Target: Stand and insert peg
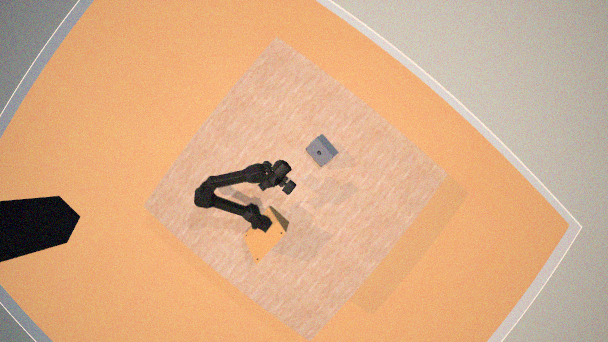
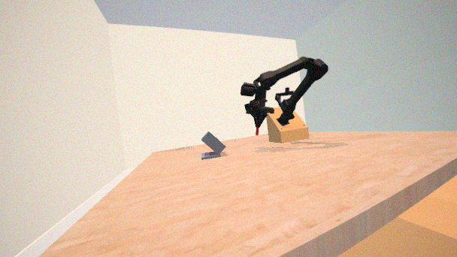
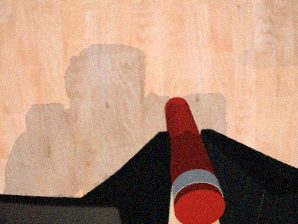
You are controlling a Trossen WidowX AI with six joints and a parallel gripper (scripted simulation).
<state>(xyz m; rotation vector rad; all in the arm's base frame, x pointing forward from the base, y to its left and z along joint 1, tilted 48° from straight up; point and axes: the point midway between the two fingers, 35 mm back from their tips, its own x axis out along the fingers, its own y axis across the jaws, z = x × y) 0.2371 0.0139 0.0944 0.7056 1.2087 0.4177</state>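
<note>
My gripper tip is now 22 cm short of the grey sloped panel, 9 cm to the left of it and 5 cm above it. Also, from my gripper tip: peg 2 cm above.
</note>
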